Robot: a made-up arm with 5 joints. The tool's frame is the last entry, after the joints.
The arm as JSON. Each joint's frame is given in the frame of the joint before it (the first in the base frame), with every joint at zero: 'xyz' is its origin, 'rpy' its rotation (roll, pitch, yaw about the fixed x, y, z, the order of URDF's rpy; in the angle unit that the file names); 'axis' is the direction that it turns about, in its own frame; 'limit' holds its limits. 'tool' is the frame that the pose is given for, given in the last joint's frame.
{
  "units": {
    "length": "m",
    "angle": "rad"
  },
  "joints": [
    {
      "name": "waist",
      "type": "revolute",
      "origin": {
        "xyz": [
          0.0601,
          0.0,
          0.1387
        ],
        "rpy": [
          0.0,
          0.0,
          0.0
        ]
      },
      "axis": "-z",
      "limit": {
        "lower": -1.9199,
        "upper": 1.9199
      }
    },
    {
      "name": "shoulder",
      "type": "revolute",
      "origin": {
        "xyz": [
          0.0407,
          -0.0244,
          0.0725
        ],
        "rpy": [
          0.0,
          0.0,
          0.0
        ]
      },
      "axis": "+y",
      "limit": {
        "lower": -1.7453,
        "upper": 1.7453
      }
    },
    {
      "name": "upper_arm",
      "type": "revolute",
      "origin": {
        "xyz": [
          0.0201,
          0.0,
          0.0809
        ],
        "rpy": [
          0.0,
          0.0,
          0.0
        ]
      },
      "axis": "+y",
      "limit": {
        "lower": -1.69,
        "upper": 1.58
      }
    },
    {
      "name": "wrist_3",
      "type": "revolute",
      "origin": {
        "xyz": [
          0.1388,
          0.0,
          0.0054
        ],
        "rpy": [
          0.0,
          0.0,
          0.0
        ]
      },
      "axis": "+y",
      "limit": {
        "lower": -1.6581,
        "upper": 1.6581
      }
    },
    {
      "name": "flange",
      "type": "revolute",
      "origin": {
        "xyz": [
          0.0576,
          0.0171,
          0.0
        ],
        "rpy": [
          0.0,
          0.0,
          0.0
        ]
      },
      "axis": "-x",
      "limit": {
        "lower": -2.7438,
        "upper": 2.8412
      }
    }
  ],
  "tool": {
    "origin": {
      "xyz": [
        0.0,
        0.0,
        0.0
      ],
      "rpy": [
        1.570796,
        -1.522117,
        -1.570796
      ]
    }
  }
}
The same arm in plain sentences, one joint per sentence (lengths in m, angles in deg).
The arm has five revolute joints in a row. What follows holds with every joint at zero, and every direction is one of the base frame's. The first joint sits 0.0601 m along +x and 0.1387 m along +z from the base frame's origin and turns about -z, from -110 to 110 deg. The second joint sits 0.0407 m along +x and 0.0244 m along -y and 0.0725 m along +z from the first joint and turns about +y, from -100 to 100 deg. The third joint sits 0.0201 m along +x and 0.0809 m along +z from the second joint and turns about +y, from -96.83 to 90.53 deg. The fourth joint sits 0.1388 m along +x and 0.0054 m along +z from the third joint and turns about +y, from -95 to 95 deg. The fifth joint sits 0.0576 m along +x and 0.0171 m along +y from the fourth joint and turns about -x, from -157.21 to 162.79 deg. The tool frame, which is the frame that the pose is given for, sits at the same point as the fifth joint; its axes are the base frame's turned by roll 90, pitch -87.21 and yaw -90 deg (as in URDF: about the fixed x, then y, then z).
